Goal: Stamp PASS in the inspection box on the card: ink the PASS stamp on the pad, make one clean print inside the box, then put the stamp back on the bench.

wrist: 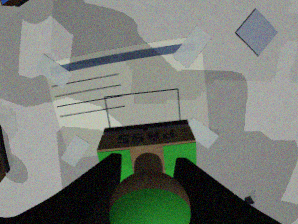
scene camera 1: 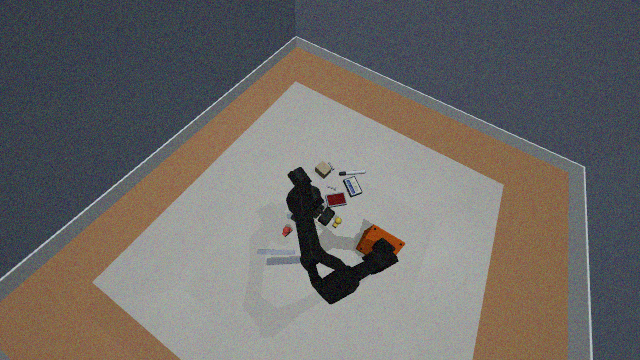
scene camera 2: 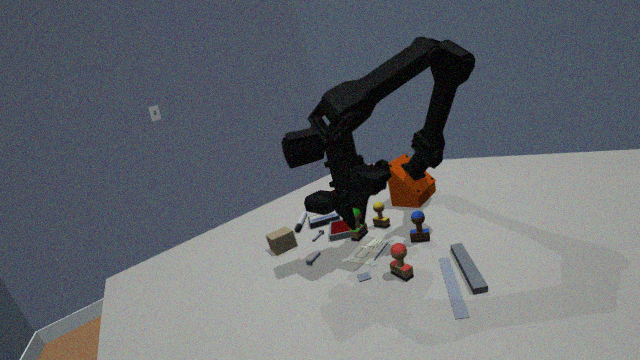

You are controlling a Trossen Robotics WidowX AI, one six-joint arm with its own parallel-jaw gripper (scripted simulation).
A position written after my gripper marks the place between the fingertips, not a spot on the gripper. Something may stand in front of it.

I see my gripper [scene camera 2: 357, 227] and a white card [wrist: 147, 83].
My gripper shows as well in the wrist view [wrist: 148, 165].
